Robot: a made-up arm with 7 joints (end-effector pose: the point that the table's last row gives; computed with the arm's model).
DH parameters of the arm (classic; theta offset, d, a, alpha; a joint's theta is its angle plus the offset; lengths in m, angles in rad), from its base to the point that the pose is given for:
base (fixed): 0 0 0 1.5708
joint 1: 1.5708 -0.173 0 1.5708
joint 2: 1.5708 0 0 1.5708
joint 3: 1.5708 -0.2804 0 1.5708
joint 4: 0 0 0 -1.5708
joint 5: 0 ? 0 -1.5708
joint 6: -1.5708 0 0 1.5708
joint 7: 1.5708 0 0 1.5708
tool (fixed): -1.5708 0 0 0
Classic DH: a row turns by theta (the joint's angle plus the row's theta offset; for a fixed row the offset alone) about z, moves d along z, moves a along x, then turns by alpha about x.
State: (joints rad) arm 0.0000 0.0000 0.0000 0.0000 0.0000 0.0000 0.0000
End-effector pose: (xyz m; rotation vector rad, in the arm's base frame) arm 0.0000 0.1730 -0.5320 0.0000 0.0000 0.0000
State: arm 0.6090 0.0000 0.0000 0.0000 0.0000 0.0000 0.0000
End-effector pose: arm 0.3043 0.1730 -0.4364 0.0000 -0.6090 0.0000
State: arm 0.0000 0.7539 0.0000 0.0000 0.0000 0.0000 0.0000
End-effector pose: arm 0.0000 0.5372 -0.3878 0.7539 0.0000 0.0000
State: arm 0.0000 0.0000 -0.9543 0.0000 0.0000 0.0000 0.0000
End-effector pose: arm 0.0000 0.1730 -0.5320 0.0000 0.0000 -0.9543
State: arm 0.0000 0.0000 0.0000 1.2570 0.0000 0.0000 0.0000
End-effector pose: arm 0.2393 0.1730 -0.3581 0.0000 -1.2570 0.0000
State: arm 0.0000 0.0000 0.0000 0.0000 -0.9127 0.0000 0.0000
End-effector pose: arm 0.0000 0.1730 -0.5320 0.0000 0.0000 -0.9127
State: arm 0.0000 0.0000 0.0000 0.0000 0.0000 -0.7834 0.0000
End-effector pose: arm 0.0000 0.1730 -0.5320 0.0000 -0.7834 0.0000
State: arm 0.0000 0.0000 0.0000 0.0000 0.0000 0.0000 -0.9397
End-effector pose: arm 0.0000 0.1730 -0.5320 0.9397 0.0000 0.0000
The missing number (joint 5, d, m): -0.2516
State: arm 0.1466 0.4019 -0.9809 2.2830 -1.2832 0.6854 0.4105
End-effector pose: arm 0.1294 0.0727 -0.1514 0.7415 -1.5856 -1.4374
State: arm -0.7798 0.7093 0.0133 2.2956 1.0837 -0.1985 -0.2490
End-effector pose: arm 0.0745 0.2489 -0.1926 -0.4874 -1.3629 0.3578
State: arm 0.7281 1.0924 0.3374 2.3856 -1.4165 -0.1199 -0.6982
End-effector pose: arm 0.1176 0.2857 0.1128 -1.7510 0.9154 0.2146
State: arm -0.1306 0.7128 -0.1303 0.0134 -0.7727 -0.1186 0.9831
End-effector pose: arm -0.0491 0.5206 -0.3997 -0.3475 0.7215 -0.6761
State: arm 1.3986 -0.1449 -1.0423 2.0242 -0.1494 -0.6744 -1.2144
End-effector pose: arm 0.1577 -0.0448 0.0883 1.3842 2.2895 -0.3567
